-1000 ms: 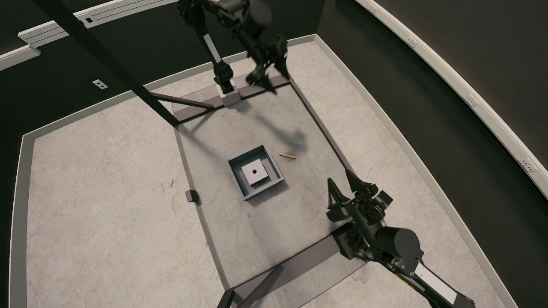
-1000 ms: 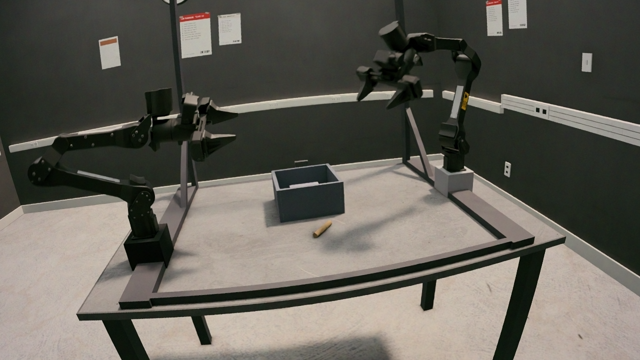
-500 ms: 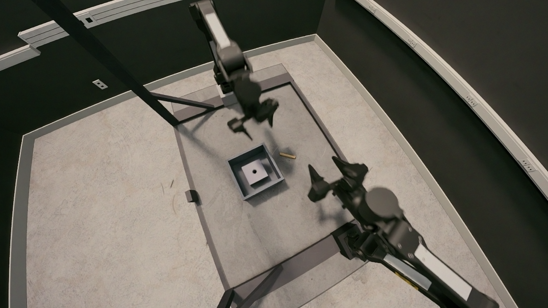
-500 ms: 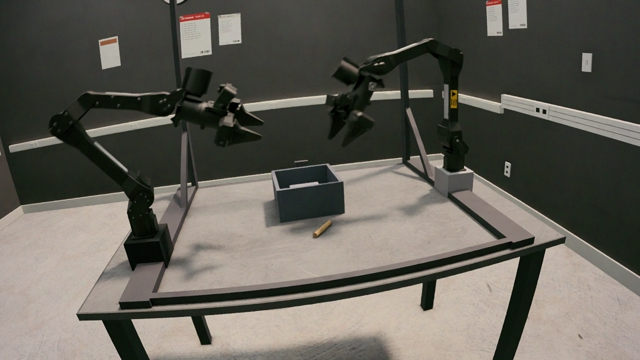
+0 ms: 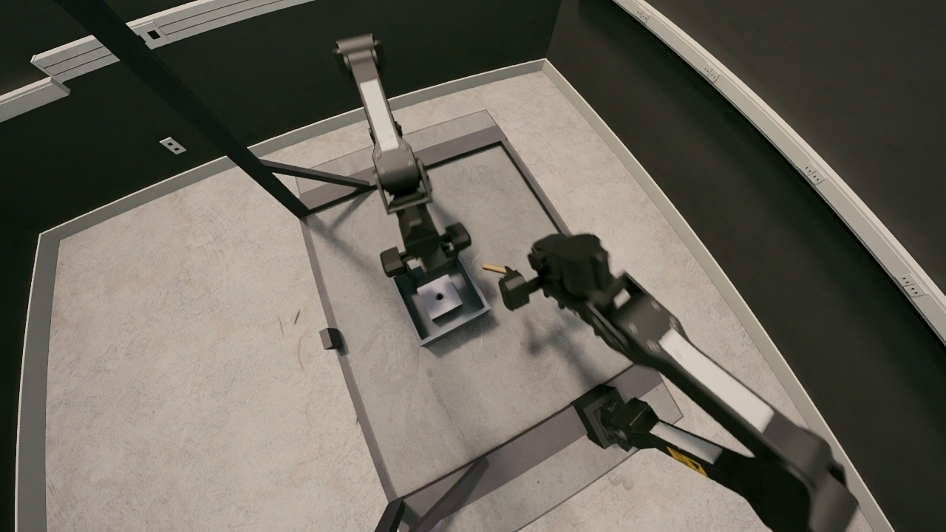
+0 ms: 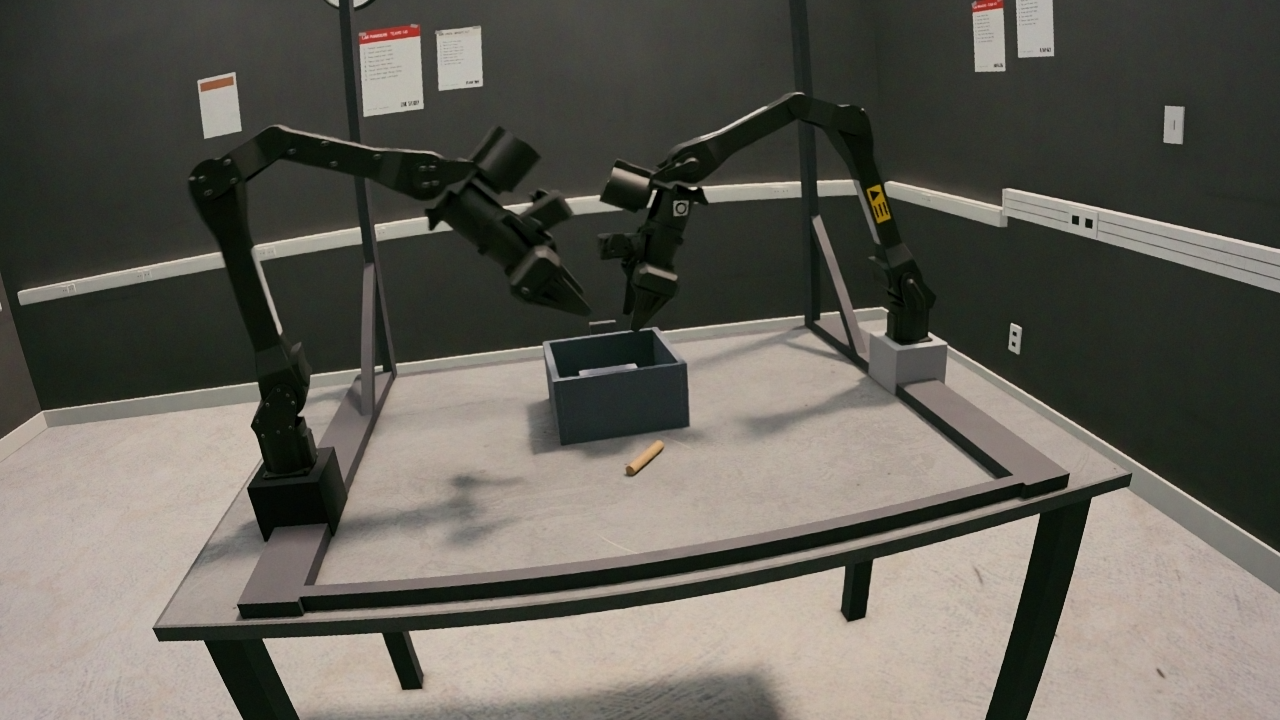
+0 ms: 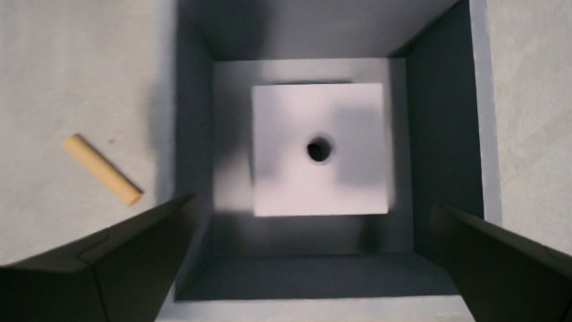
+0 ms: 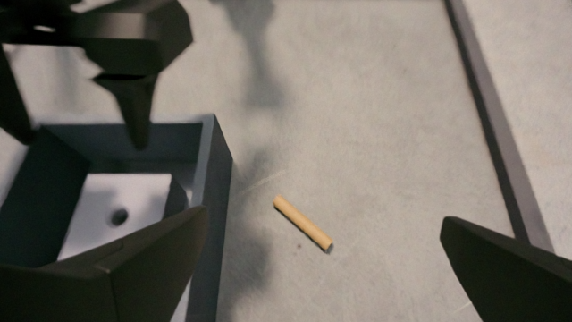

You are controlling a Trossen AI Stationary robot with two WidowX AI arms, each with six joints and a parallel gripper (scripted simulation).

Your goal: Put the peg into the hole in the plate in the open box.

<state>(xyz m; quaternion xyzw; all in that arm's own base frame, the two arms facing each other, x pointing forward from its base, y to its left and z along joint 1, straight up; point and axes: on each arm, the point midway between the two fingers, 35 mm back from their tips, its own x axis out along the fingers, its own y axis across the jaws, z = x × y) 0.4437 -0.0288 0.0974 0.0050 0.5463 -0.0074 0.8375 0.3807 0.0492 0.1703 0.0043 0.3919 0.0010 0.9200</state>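
My right hand is 240 mm above the wooden peg, 80 mm to the right of it and 10 mm short of it. Also, from my right hand: pale plate (200 mm below, 170 mm behind, 100 mm to the left); blue-grey box (220 mm below, 170 mm behind, 100 mm to the left).
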